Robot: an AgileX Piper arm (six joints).
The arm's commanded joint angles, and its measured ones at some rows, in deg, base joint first. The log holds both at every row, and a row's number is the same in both.
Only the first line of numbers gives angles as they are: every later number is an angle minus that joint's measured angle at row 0.
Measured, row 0: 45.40 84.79 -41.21 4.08 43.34 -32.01
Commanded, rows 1 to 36: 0.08 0.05 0.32 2.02 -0.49 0.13; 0.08 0.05 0.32 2.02 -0.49 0.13; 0.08 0.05 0.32 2.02 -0.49 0.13; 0.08 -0.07 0.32 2.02 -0.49 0.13; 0.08 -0.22 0.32 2.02 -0.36 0.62; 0.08 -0.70 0.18 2.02 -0.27 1.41; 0.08 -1.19 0.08 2.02 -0.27 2.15; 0.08 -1.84 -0.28 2.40 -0.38 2.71; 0.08 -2.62 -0.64 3.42 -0.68 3.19; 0.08 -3.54 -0.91 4.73 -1.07 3.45; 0.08 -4.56 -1.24 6.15 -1.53 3.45; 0.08 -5.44 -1.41 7.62 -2.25 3.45; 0.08 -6.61 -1.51 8.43 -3.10 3.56; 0.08 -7.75 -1.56 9.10 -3.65 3.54; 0.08 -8.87 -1.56 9.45 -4.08 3.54; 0.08 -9.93 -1.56 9.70 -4.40 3.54; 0.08 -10.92 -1.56 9.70 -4.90 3.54; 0.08 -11.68 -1.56 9.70 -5.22 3.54; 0.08 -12.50 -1.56 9.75 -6.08 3.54; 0.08 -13.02 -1.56 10.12 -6.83 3.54; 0.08 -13.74 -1.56 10.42 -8.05 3.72; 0.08 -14.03 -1.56 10.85 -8.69 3.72; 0.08 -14.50 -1.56 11.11 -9.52 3.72; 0.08 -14.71 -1.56 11.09 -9.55 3.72; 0.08 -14.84 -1.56 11.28 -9.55 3.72; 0.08 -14.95 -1.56 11.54 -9.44 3.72; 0.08 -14.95 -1.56 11.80 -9.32 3.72; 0.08 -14.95 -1.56 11.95 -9.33 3.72; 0.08 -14.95 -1.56 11.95 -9.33 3.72; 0.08 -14.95 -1.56 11.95 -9.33 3.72; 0.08 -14.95 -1.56 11.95 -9.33 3.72; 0.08 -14.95 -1.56 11.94 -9.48 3.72; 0.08 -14.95 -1.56 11.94 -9.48 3.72; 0.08 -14.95 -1.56 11.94 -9.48 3.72; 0.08 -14.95 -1.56 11.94 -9.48 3.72; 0.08 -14.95 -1.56 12.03 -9.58 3.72
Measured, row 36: 0.00 -14.54 -1.39 11.88 -8.71 3.71
